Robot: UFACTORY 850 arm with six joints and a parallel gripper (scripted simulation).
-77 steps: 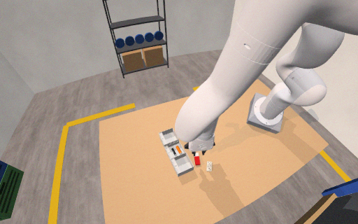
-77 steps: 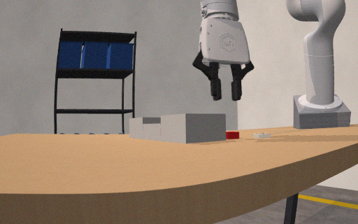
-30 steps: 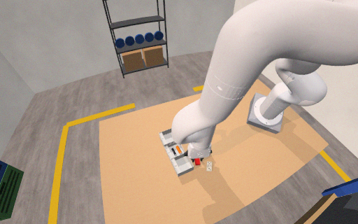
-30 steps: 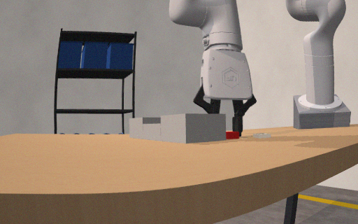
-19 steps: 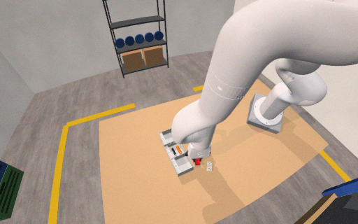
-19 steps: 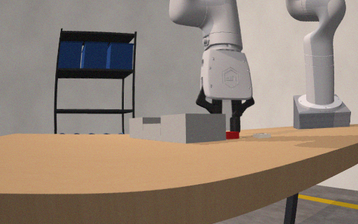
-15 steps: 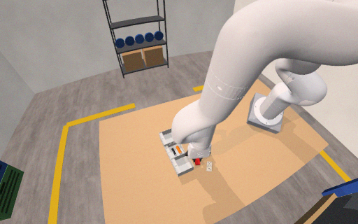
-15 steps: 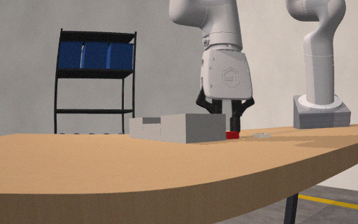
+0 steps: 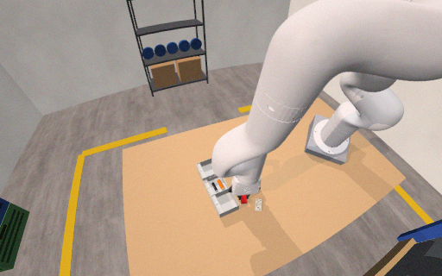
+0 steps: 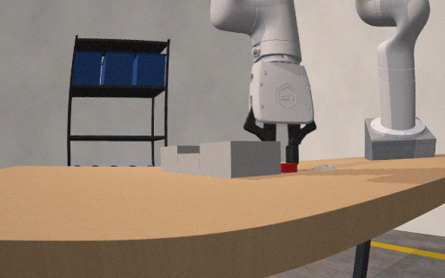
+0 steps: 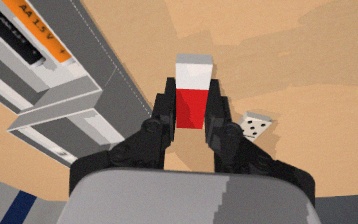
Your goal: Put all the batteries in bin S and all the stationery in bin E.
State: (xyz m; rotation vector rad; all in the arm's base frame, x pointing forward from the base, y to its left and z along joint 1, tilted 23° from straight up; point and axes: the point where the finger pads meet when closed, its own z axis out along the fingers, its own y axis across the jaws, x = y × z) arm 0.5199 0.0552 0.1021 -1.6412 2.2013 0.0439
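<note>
The white domino lies 60 mm to the left of my hand, 40 mm behind it and 20 mm below it. The rest, counted from my hand: brass bolt: 80 mm to the right, 50 mm behind, 20 mm below; then eraser: 20 mm below, 10 mm to the right; then orange battery: 80 mm to the right, 70 mm ahead, 10 mm below.
</note>
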